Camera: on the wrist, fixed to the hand. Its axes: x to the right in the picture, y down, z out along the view.
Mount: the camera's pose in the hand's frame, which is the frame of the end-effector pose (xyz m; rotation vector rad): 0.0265 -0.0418 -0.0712 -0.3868 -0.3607 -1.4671
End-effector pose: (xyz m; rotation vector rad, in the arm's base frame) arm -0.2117 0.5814 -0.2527 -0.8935 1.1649 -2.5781
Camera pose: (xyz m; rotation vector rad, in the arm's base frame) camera -0.2714 0.6440 -0.2468 1.5194 -0.5237 1.3458
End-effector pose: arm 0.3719 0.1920 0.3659 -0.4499 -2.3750 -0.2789
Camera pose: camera 0.3795 0.1375 0.4329 -1.2671 2.5180 1.3706
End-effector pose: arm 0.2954 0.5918 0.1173 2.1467 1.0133 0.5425
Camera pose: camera 0.2467 0.6609 0.1365 0.7061 1.7026 -0.3410
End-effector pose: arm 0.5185 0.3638 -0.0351 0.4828 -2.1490 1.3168
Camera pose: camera 0.5416 0.4082 0.0357 1.7230 -1.4574 -0.0179
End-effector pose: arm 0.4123 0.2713 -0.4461 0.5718 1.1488 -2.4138
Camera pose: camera 0.3819 0.3473 -0.4747 0.7930 -1.4313 1.8623
